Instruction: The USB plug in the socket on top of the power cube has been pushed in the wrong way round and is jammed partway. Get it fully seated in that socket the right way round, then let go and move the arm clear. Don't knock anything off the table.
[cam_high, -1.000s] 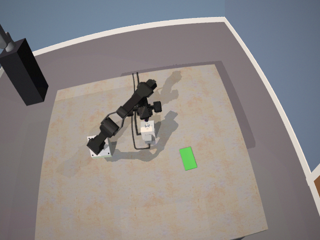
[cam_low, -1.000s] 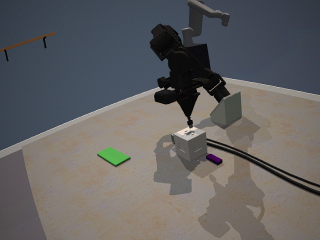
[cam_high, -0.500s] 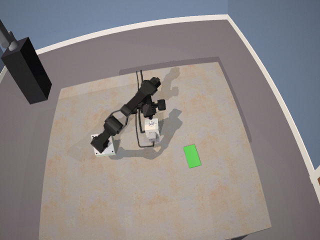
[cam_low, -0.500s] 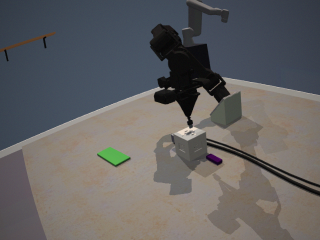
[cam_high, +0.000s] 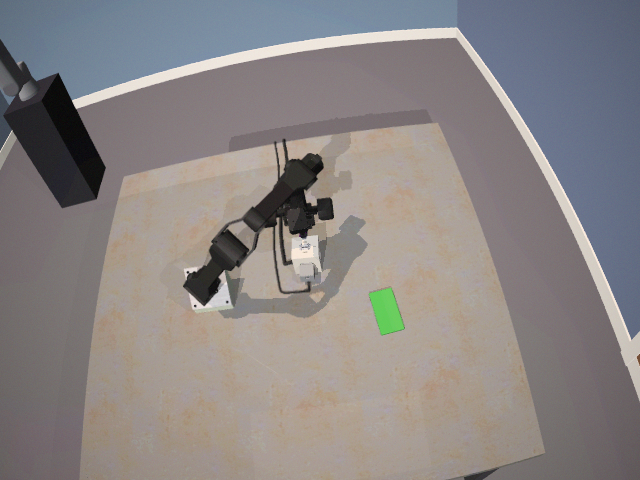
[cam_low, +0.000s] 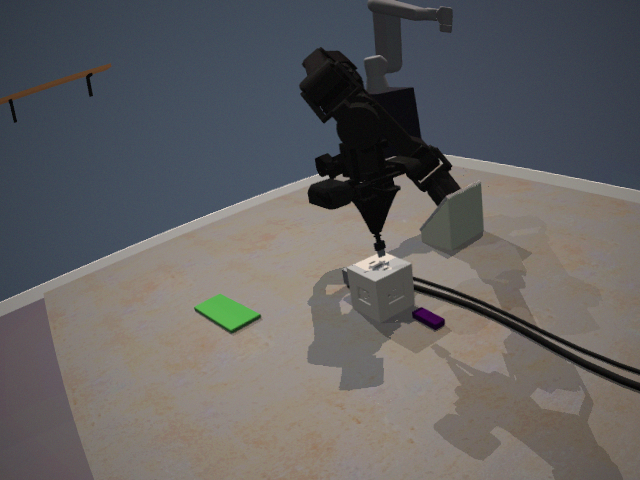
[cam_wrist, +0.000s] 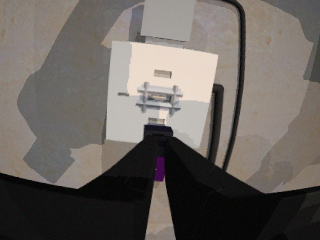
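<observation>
Right now the usb plug is 2 cm below my gripper tip. Also, from my gripper tip: purple block (1 cm behind, 9 cm to the left, 13 cm below); socket (1 cm to the right, 7 cm below); flat green pad (19 cm ahead, 22 cm to the right, 13 cm below).
</observation>
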